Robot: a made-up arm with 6 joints.
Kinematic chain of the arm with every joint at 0, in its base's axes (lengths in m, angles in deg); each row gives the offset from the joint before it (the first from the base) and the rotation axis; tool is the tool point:
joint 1: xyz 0 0 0.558 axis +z
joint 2: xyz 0 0 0 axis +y
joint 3: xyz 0 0 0.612 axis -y
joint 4: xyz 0 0 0 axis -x
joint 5: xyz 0.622 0 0 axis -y
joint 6: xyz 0 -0.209 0 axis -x
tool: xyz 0 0 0
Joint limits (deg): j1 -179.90..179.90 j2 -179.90..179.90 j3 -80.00..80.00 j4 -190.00..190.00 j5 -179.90..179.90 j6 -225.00..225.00
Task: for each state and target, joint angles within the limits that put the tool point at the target. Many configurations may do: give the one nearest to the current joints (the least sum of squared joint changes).
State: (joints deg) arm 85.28 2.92 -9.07 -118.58 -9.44 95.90
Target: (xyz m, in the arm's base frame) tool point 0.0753 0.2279 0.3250
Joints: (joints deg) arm 65.62 52.18 -41.30 -97.01 -9.44 95.90
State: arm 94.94 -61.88 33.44 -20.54 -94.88 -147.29
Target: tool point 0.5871 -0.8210 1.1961
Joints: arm 113.88 -75.11 58.43 -12.01 -94.88 -147.29
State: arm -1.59 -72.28 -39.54 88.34 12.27 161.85
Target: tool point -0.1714 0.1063 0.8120
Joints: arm -11.28 -119.34 -78.78 109.77 12.27 161.85
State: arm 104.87 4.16 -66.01 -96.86 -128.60 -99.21
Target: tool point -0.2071 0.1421 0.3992
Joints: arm 126.54 39.07 -46.91 -113.04 -128.60 -99.21
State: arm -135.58 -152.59 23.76 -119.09 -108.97 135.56
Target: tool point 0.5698 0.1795 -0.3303
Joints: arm -150.60 -179.79 40.78 -126.17 -108.97 135.56
